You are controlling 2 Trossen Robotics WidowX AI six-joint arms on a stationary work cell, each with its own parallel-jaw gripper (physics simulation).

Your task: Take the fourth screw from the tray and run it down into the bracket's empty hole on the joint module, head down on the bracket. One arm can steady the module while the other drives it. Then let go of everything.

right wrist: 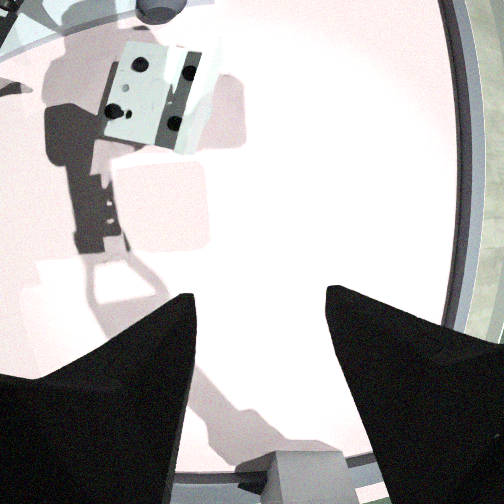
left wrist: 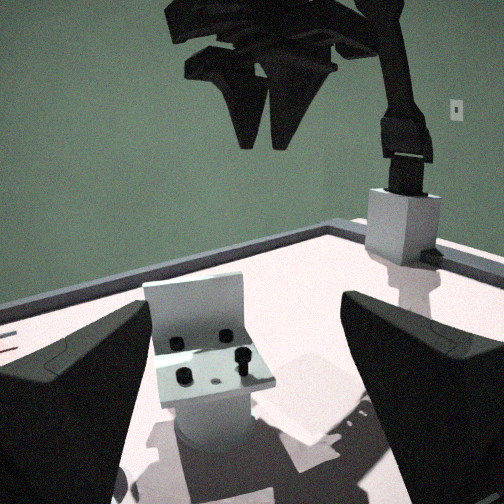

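Observation:
The pale L-shaped bracket (left wrist: 210, 345) sits on the round joint module (left wrist: 212, 420). Two black screws are in its upright plate and one (left wrist: 184, 375) is seated in the flat plate. The fourth screw (left wrist: 243, 360) stands upright near the flat plate's right edge, head raised and shank showing. A small empty hole (left wrist: 216, 381) lies beside it. My left gripper (left wrist: 245, 300) is open and empty, with its fingers apart on either side of the bracket and clear of it. My right gripper (left wrist: 260, 145) hangs high above the table, open and empty. The right wrist view shows the right gripper (right wrist: 260, 292), the bracket (right wrist: 155, 97) and the fourth screw (right wrist: 114, 111).
A pale flat square (left wrist: 310, 395) lies on the table right of the module. The right arm's white base block (left wrist: 402, 230) stands at the far right corner. A grey rim (left wrist: 200, 265) bounds the table, with a green wall behind.

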